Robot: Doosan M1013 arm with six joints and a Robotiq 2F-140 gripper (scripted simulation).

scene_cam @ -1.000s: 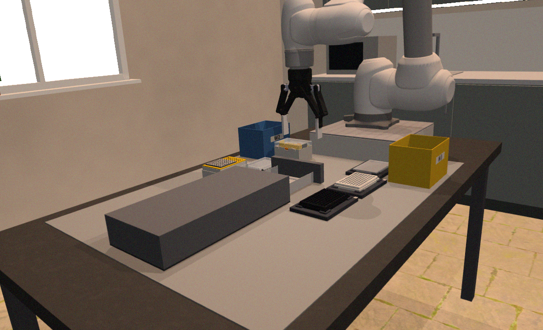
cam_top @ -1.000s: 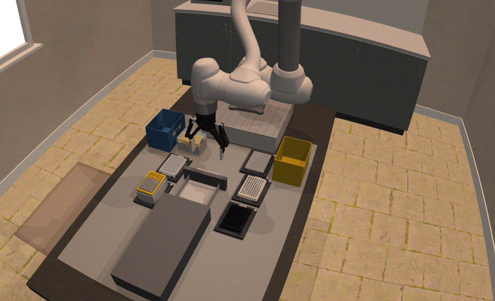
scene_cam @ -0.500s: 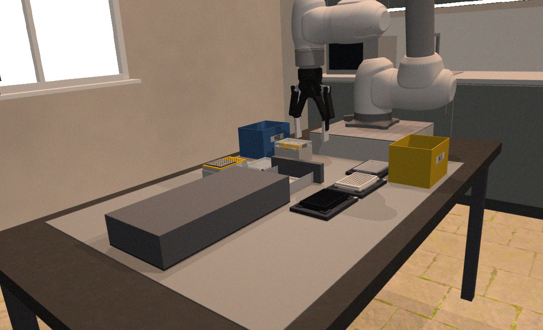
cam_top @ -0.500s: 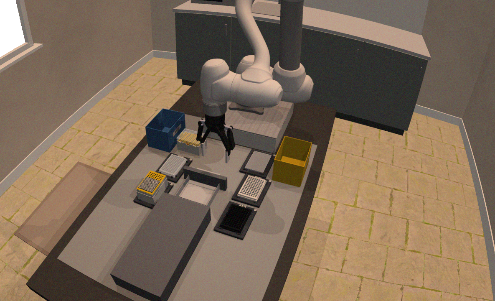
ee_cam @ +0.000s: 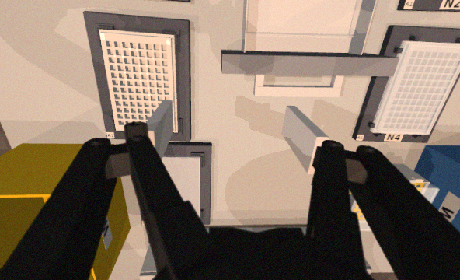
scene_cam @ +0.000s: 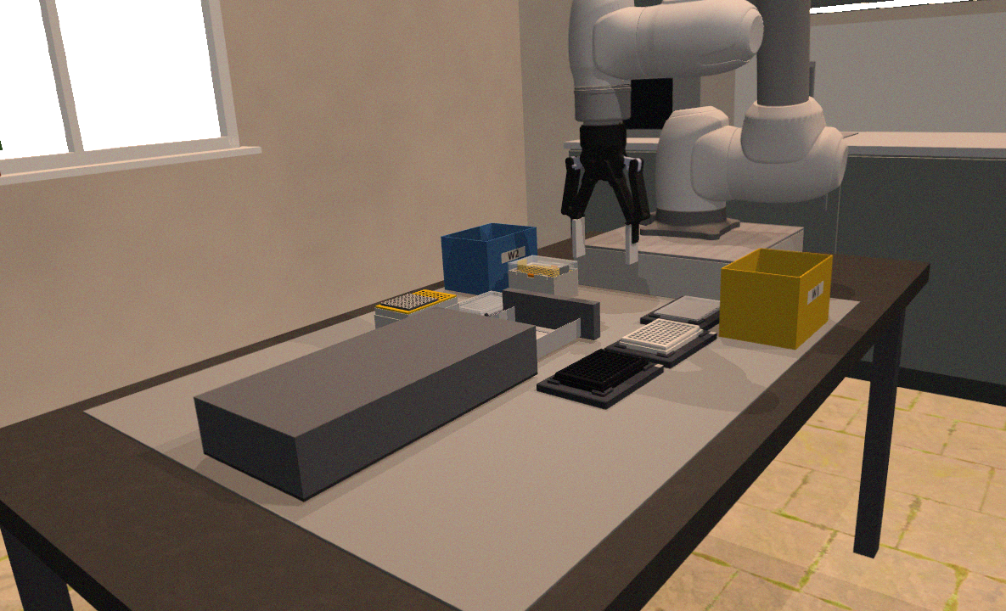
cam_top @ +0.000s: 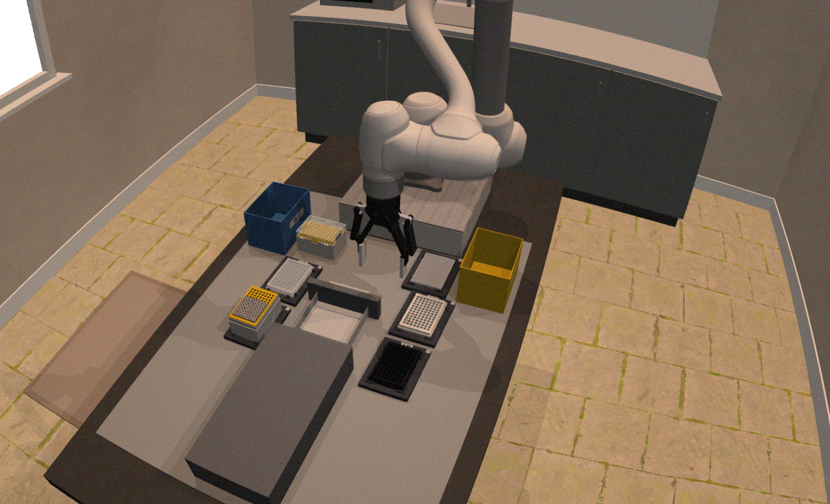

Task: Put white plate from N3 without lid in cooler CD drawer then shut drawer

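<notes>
Now: hand 1 cm short of the white plate, 11 cm to the right of it and 14 cm above it. Round my hand: black plate 19 cm ahead, 8 cm to the left, 14 cm below; then flat cover 16 cm behind, 9 cm to the left, 14 cm below; then drawer 14 cm ahead, 10 cm to the right, 14 cm below.
</notes>
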